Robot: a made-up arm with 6 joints. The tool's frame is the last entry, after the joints. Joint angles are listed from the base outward. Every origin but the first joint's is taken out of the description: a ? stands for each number. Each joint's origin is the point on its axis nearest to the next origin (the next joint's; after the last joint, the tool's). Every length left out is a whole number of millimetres.
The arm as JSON. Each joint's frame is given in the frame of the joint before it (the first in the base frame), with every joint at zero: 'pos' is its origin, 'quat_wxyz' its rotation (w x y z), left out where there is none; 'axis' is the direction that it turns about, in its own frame. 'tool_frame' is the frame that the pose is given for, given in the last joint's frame.
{
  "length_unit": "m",
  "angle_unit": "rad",
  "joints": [
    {
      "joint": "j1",
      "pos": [
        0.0,
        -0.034,
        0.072
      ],
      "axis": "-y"
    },
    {
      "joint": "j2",
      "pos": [
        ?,
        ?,
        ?
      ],
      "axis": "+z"
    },
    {
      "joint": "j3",
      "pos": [
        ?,
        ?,
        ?
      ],
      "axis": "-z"
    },
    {
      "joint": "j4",
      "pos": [
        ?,
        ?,
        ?
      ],
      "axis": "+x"
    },
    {
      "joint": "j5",
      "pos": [
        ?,
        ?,
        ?
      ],
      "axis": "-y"
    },
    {
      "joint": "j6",
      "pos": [
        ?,
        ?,
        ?
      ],
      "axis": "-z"
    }
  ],
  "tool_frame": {
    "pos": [
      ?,
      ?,
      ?
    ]
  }
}
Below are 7 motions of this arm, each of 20 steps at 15 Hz.
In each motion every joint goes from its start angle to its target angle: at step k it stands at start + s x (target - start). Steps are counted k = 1, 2, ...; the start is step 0. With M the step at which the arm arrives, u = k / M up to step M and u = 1 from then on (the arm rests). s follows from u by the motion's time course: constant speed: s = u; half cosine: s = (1 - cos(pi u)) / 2; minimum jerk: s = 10 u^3 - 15 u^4 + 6 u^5.
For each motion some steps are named. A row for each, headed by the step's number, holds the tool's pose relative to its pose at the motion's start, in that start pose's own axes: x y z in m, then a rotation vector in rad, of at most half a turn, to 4 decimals.
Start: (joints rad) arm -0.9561 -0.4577 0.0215 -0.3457 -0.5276 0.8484
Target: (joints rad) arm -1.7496 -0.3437 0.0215 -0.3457 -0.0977 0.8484
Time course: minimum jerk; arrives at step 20
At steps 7, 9, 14, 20:
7: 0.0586 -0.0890 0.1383 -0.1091 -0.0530 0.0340
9: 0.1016 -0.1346 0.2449 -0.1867 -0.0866 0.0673
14: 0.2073 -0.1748 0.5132 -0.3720 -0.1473 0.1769
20: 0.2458 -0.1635 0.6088 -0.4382 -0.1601 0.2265

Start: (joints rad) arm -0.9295 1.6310 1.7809 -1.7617 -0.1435 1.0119
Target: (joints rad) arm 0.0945 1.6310 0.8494 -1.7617 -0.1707 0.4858
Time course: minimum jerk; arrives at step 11
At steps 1, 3, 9, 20:
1: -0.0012 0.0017 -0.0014 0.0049 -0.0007 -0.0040
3: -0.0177 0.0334 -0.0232 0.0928 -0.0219 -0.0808
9: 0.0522 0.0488 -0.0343 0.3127 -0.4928 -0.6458
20: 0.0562 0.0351 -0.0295 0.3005 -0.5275 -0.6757

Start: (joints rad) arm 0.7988 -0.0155 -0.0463 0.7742 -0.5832 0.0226
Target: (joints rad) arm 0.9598 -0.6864 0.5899 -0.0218 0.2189 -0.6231
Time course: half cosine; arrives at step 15
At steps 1, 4, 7, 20:
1: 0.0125 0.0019 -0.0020 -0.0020 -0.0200 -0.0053
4: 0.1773 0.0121 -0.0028 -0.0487 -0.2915 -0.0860
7: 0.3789 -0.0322 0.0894 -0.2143 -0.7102 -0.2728
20: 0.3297 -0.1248 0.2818 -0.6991 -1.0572 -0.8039

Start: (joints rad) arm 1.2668 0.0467 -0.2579 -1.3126 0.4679 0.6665
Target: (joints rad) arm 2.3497 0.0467 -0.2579 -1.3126 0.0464 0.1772
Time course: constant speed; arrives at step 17
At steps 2, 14, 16, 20:
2: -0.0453 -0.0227 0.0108 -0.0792 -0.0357 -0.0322
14: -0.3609 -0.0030 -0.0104 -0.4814 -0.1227 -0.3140
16: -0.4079 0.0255 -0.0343 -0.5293 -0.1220 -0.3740
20: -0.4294 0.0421 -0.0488 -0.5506 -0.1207 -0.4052

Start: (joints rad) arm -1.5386 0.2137 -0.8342 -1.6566 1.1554 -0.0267
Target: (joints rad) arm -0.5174 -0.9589 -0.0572 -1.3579 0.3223 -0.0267
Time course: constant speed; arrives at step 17
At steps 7, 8, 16, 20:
7: -0.4301 0.0295 0.1860 -0.3301 1.1456 -0.0609
8: -0.4599 0.0514 0.2623 -0.3919 1.3000 -0.1121
16: -0.2650 0.6138 0.6726 -0.8452 2.3027 -1.0104
20: -0.2031 0.7087 0.6504 -0.8770 2.3807 -1.1907

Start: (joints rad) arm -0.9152 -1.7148 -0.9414 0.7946 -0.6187 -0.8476
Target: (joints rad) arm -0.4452 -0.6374 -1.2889 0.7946 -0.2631 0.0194
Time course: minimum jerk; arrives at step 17
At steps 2, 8, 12, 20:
2: -0.0111 -0.0026 0.0028 0.0002 0.0084 0.0045
8: -0.2928 -0.1927 0.1261 -0.0713 0.2583 0.1595
12: -0.3865 -0.4708 0.2833 -0.2465 0.4404 0.3118
20: -0.3783 -0.5801 0.3520 -0.3354 0.4955 0.3701

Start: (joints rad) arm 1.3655 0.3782 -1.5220 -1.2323 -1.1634 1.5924
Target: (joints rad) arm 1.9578 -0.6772 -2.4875 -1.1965 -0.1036 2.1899
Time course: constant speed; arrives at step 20
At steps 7, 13, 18, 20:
7: -0.0206 0.2611 0.1979 0.3357 -0.1041 -0.3329
13: -0.0029 0.5082 0.4031 0.6477 -0.1724 -0.5689
18: 0.0303 0.7075 0.5936 0.9237 -0.2097 -0.7184
20: 0.0459 0.7814 0.6733 1.0374 -0.2186 -0.7639

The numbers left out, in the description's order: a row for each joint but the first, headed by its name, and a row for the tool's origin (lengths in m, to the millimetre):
j2: -0.053 0.0 0.059
j3: -0.369 -0.075 0.0
j4: -0.165 -0.02 0.0
j5: 0.0 -0.152 0.212
j6: 0.079 0.0 -0.757
tool: 0.056 -0.078 0.0

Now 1 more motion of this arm.
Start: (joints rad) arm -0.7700 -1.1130 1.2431 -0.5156 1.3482 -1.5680
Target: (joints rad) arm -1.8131 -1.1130 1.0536 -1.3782 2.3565 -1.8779
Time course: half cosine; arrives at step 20
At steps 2, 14, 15, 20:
2: 0.0037 -0.0381 0.0143 -0.0426 0.0131 0.0449
14: 0.7980 -0.3116 0.6099 -1.1739 0.2525 1.6274
15: 0.8615 -0.2444 0.6229 -1.2363 0.2495 1.7644
20: 0.9759 -0.0463 0.6173 -1.3642 0.2204 2.1095

